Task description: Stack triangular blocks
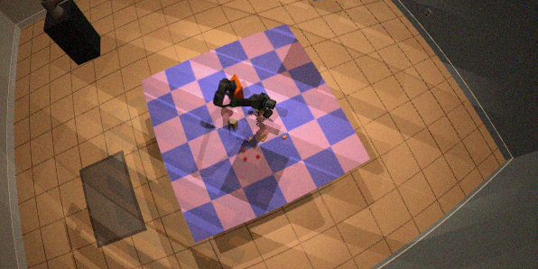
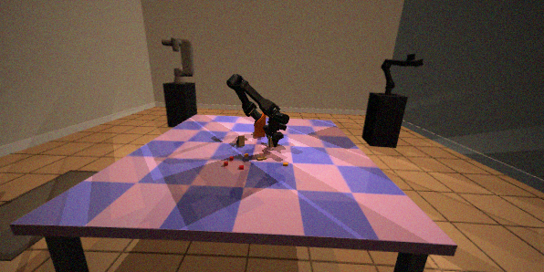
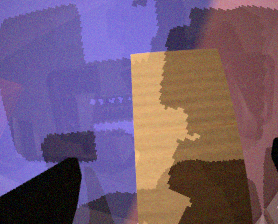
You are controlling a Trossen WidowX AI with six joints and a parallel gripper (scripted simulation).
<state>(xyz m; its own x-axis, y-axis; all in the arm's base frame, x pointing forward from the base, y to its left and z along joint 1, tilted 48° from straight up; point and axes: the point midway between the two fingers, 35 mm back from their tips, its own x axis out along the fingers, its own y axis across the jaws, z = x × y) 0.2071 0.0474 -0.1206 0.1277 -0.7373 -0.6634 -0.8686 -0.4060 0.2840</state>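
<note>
The tan block lies 1 cm to the right of my gripper tip and 1 cm above it. The rest, counted from my gripper tip: tan piece 18 cm ahead, 4 cm to the right, 1 cm below.
</note>
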